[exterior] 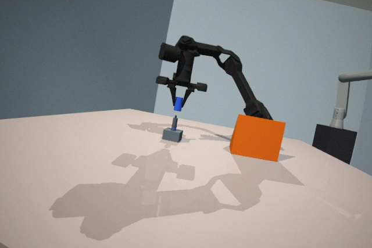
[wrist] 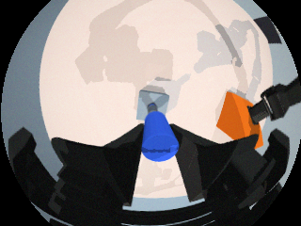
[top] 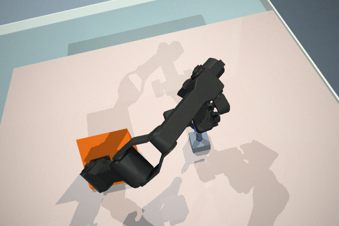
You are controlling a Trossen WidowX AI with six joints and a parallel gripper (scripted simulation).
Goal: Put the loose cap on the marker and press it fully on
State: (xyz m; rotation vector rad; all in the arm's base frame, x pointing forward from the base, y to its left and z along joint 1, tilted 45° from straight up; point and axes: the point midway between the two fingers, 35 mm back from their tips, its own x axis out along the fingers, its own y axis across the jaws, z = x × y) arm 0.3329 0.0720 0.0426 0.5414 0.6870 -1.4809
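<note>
Right now my gripper tip is 110 mm above the grey holder block. Also, from my gripper tip: blue cap 10 mm above.
</note>
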